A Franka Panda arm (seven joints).
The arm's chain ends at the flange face. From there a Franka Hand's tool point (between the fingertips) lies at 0.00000 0.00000 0.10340 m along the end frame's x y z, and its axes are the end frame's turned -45 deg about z.
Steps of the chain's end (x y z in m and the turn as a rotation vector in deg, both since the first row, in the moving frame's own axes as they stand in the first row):
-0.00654 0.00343 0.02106 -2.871 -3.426 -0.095
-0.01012 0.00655 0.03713 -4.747 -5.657 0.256
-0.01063 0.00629 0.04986 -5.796 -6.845 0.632
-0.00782 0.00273 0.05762 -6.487 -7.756 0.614
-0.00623 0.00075 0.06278 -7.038 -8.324 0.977
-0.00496 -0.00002 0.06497 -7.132 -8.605 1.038
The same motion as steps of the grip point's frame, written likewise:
-0.01508 -0.00290 0.02075 0.392 -4.453 -0.095
-0.02502 -0.00371 0.03627 0.643 -7.357 0.256
-0.02802 -0.00449 0.04860 0.742 -8.939 0.632
-0.02553 -0.00531 0.05601 0.897 -10.071 0.614
-0.02441 -0.00567 0.06091 0.909 -10.863 0.977
-0.02343 -0.00557 0.06301 1.042 -11.128 1.038

